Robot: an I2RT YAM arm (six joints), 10 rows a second.
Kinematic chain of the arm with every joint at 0, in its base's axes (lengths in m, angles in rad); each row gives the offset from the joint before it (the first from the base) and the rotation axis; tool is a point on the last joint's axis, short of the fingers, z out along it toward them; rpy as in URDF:
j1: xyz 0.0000 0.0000 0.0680 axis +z
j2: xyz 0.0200 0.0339 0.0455 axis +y
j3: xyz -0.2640 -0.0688 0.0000 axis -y
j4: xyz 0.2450 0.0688 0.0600 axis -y
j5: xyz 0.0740 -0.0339 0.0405 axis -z
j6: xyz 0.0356 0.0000 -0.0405 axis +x
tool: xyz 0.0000 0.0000 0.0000 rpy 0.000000 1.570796 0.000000
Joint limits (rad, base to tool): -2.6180..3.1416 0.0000..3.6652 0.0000..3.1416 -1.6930..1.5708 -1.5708..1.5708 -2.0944..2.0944
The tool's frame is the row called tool.
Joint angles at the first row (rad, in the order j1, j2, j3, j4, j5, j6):
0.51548 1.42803 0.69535 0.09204 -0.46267 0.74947
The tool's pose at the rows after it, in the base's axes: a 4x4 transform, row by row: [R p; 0 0 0 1], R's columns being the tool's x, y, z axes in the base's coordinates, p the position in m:
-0.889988 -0.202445 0.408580 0.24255; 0.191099 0.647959 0.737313 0.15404; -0.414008 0.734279 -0.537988 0.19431; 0 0 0 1
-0.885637 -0.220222 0.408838 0.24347; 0.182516 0.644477 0.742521 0.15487; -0.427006 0.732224 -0.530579 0.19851; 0 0 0 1
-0.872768 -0.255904 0.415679 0.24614; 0.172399 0.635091 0.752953 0.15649; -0.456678 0.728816 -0.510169 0.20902; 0 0 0 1
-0.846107 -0.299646 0.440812 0.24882; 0.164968 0.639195 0.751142 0.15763; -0.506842 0.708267 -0.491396 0.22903; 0 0 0 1
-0.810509 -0.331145 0.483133 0.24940; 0.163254 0.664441 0.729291 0.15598; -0.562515 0.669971 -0.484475 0.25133; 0 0 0 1
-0.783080 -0.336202 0.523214 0.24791; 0.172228 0.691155 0.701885 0.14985; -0.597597 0.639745 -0.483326 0.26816; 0 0 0 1
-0.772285 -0.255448 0.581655 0.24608; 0.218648 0.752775 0.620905 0.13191; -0.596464 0.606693 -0.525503 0.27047; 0 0 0 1
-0.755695 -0.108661 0.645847 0.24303; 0.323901 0.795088 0.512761 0.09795; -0.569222 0.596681 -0.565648 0.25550; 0 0 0 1
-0.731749 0.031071 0.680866 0.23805; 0.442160 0.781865 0.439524 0.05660; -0.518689 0.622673 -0.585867 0.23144; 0 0 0 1
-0.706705 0.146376 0.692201 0.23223; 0.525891 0.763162 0.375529 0.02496; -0.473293 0.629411 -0.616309 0.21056; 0 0 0 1
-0.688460 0.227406 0.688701 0.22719; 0.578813 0.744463 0.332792 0.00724; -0.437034 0.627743 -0.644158 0.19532; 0 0 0 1
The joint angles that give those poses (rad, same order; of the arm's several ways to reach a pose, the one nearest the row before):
0.51085 1.41244 0.69299 0.07567 -0.45941 0.73617
0.51130 1.40819 0.70477 0.06826 -0.46398 0.72425
0.51093 1.39857 0.73319 0.05592 -0.47073 0.70441
0.51159 1.37270 0.78739 0.00657 -0.45467 0.67025
0.51044 1.33753 0.84636 -0.06587 -0.41183 0.62803
0.49867 1.30043 0.88449 -0.13021 -0.37490 0.60045
0.45337 1.25953 0.88086 -0.20549 -0.30828 0.59593
0.34749 1.20335 0.80046 -0.22340 -0.26528 0.62150
0.18925 1.15642 0.68685 -0.19267 -0.30846 0.64382
0.05578 1.14286 0.61006 -0.18064 -0.34304 0.64275
-0.02273 1.14728 0.56311 -0.17346 -0.35582 0.64430

